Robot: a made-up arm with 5 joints. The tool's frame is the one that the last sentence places. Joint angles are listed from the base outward.
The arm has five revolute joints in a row. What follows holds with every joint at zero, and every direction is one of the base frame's.
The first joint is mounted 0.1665 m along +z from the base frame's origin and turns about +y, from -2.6 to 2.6 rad.
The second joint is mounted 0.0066 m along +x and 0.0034 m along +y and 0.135 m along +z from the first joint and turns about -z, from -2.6 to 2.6 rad.
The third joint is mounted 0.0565 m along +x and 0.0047 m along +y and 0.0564 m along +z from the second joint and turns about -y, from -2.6 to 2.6 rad.
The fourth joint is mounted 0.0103 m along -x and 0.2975 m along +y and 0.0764 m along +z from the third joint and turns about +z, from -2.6 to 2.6 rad.
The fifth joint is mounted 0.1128 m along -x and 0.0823 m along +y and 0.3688 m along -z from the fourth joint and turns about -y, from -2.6 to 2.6 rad.
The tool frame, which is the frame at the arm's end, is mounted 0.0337 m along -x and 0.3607 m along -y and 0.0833 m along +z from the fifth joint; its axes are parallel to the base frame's.
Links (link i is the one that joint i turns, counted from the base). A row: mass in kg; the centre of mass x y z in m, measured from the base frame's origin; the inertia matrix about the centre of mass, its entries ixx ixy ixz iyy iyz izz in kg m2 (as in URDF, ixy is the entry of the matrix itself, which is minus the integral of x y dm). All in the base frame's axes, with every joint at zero. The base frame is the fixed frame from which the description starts. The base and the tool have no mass.
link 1: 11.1; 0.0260 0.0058 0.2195; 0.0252 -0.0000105 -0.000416 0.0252 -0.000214 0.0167
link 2: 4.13; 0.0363 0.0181 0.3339; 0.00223 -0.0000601 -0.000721 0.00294 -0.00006 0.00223
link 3: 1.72; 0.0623 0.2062 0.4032; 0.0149 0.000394 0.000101 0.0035 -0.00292 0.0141
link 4: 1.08; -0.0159 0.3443 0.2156; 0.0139 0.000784 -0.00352 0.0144 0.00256 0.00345
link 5: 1; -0.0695 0.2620 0.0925; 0.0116 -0.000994 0.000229 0.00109 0.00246 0.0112
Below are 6 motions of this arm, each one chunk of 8 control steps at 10 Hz.
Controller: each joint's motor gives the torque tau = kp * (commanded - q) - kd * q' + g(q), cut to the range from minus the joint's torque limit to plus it. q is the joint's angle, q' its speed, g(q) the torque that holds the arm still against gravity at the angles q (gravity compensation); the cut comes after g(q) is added. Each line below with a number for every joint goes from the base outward.
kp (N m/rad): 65 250 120 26 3.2
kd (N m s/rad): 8.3 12 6.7 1.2 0.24
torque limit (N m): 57 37 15 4.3 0.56
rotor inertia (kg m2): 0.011 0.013 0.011 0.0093 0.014
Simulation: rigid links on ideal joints. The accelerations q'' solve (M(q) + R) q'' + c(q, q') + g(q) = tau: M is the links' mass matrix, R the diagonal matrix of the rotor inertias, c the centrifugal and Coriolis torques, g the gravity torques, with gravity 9.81 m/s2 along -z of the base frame. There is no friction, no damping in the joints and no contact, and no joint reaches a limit. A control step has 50 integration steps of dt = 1/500 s. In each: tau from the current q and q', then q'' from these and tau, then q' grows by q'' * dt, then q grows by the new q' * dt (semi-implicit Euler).
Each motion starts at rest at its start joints. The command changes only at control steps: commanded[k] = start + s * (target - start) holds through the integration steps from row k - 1 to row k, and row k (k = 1, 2, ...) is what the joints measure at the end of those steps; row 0 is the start. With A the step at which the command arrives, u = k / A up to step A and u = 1 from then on. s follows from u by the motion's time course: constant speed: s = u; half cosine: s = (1 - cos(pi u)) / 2; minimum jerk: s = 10 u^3 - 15 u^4 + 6 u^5; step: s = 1 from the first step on.
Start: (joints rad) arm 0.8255 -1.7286 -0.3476 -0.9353 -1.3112
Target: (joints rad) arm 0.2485 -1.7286 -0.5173 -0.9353 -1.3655
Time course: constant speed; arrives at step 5
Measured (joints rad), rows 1 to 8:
1: 0.7867 -1.7276 -0.3788 -0.9340 -1.3136
2: 0.6986 -1.7293 -0.4132 -0.9313 -1.3197
3: 0.5829 -1.7294 -0.4456 -0.9340 -1.3340
4: 0.4597 -1.7292 -0.4782 -0.9366 -1.3494
5: 0.3384 -1.7293 -0.5118 -0.9369 -1.3623
6: 0.2603 -1.7302 -0.5140 -0.9398 -1.3701
7: 0.2330 -1.7288 -0.5140 -0.9411 -1.3742
8: 0.2336 -1.7287 -0.5158 -0.9375 -1.3708

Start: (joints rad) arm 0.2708 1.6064 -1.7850 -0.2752 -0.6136
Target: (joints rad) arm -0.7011 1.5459 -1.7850 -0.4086 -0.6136
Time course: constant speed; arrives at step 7
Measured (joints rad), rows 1 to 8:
1: 0.2299 1.5988 -1.7808 -0.3130 -0.6170
2: 0.1322 1.5898 -1.7810 -0.3322 -0.6138
3: -0.0060 1.5812 -1.7844 -0.3425 -0.6087
4: -0.1599 1.5724 -1.7871 -0.3535 -0.6046
5: -0.3127 1.5635 -1.7881 -0.3685 -0.6034
6: -0.4584 1.5548 -1.7880 -0.3868 -0.6044
7: -0.5982 1.5462 -1.7876 -0.4067 -0.6057
8: -0.6946 1.5447 -1.7907 -0.3878 -0.6056

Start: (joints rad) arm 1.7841 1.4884 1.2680 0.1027 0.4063
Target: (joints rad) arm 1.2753 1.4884 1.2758 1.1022 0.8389
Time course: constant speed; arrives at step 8
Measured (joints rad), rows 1 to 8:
1: 1.7616 1.4865 1.2658 0.2181 0.4480
2: 1.7124 1.4891 1.2688 0.3558 0.5019
3: 1.6483 1.4891 1.2714 0.4792 0.5550
4: 1.5812 1.4887 1.2728 0.6028 0.6082
5: 1.5154 1.4888 1.2743 0.7282 0.6621
6: 1.4512 1.4888 1.2755 0.8533 0.7165
7: 1.3876 1.4887 1.2767 0.9780 0.7709
8: 1.3242 1.4886 1.2779 1.1029 0.8253

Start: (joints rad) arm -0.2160 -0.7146 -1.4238 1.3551 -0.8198
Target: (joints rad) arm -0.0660 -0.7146 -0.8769 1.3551 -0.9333
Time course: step
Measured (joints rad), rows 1 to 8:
1: -0.1197 -0.7163 -0.9867 1.3298 -0.8849
2: -0.1071 -0.7099 -0.8685 1.4144 -0.9421
3: -0.0898 -0.7149 -0.8750 1.3586 -0.9543
4: -0.0725 -0.7145 -0.8791 1.3494 -0.9342
5: -0.0656 -0.7141 -0.8777 1.3546 -0.9279
6: -0.0649 -0.7144 -0.8771 1.3553 -0.9314
7: -0.0655 -0.7146 -0.8769 1.3551 -0.9339
8: -0.0659 -0.7146 -0.8769 1.3552 -0.9339

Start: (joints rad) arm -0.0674 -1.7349 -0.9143 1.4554 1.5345
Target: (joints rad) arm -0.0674 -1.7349 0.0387 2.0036 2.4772
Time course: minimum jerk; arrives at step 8
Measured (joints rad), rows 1 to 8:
1: -0.0670 -1.7350 -0.9016 1.4621 1.5434
2: -0.0652 -1.7354 -0.8292 1.5046 1.5995
3: -0.0647 -1.7354 -0.6754 1.6044 1.7381
4: -0.0679 -1.7341 -0.4651 1.7395 1.9476
5: -0.0725 -1.7319 -0.2470 1.8737 2.1721
6: -0.0734 -1.7308 -0.0742 1.9722 2.3521
7: -0.0695 -1.7318 0.0188 2.0158 2.4558
8: -0.0654 -1.7335 0.0402 2.0148 2.4866

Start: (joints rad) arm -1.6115 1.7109 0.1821 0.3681 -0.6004
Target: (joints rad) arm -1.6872 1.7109 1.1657 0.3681 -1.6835
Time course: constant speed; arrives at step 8
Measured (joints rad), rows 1 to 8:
1: -1.6173 1.7115 0.2874 0.3641 -0.6619
2: -1.6229 1.7144 0.4133 0.3704 -0.8168
3: -1.6301 1.7144 0.5367 0.3714 -0.9793
4: -1.6391 1.7142 0.6595 0.3705 -1.1189
5: -1.6490 1.7140 0.7825 0.3701 -1.2498
6: -1.6590 1.7137 0.9056 0.3701 -1.3829
7: -1.6688 1.7134 1.0288 0.3701 -1.5185
8: -1.6786 1.7131 1.1520 0.3702 -1.6543

